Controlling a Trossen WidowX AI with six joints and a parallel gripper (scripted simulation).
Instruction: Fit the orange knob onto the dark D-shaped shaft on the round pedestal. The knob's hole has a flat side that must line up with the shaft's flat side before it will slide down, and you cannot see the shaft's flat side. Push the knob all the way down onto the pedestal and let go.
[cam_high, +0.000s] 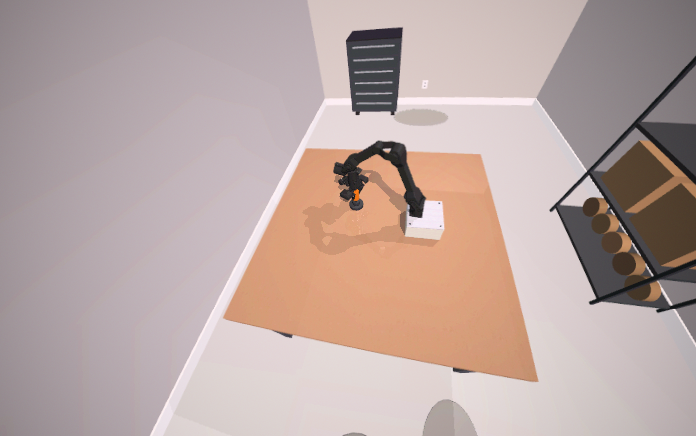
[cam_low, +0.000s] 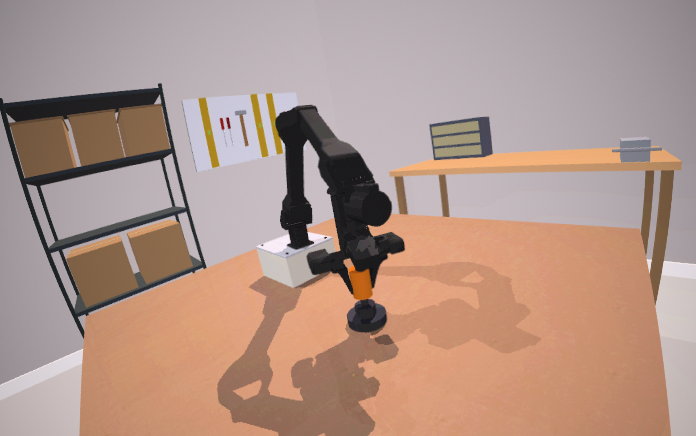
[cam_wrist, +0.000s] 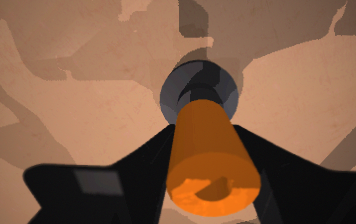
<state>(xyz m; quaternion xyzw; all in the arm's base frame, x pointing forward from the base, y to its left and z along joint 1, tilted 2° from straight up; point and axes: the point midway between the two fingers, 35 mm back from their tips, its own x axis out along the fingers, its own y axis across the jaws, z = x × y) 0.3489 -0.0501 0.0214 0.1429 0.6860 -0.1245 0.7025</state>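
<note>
Now: the orange knob 2 cm above my gripper tip. The rest, counted from my gripper tip: dark round pedestal (4 cm below).
</note>
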